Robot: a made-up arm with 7 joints. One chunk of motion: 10 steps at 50 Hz.
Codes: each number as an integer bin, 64 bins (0 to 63) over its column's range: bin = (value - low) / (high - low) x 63, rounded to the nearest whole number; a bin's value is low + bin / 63 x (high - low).
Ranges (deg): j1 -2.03..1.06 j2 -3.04..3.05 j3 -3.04..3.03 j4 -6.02..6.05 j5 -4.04..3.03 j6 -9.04..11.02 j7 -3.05..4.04
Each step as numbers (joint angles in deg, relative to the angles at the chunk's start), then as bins.
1 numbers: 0.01 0.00 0.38 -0.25 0.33 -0.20 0.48
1 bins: 42 31 35 30 39 28 31
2 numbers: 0.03 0.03 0.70 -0.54 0.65 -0.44 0.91
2 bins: 42 32 39 29 42 27 35
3 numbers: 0.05 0.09 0.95 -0.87 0.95 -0.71 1.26
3 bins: 42 32 41 27 44 26 38
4 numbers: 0.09 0.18 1.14 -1.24 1.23 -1.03 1.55
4 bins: 43 33 43 25 47 25 41
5 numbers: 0.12 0.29 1.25 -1.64 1.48 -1.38 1.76
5 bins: 44 34 45 23 49 24 43
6 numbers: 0.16 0.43 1.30 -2.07 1.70 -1.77 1.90
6 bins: 45 36 45 21 51 23 44
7 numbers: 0.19 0.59 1.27 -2.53 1.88 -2.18 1.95
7 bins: 45 38 45 18 53 22 44
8 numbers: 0.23 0.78 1.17 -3.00 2.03 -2.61 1.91
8 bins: 46 40 44 16 54 20 44
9 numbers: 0.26 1.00 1.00 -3.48 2.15 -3.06 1.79
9 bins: 47 42 42 13 55 19 43
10 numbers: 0.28 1.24 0.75 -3.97 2.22 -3.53 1.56
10 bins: 47 44 39 11 56 17 41
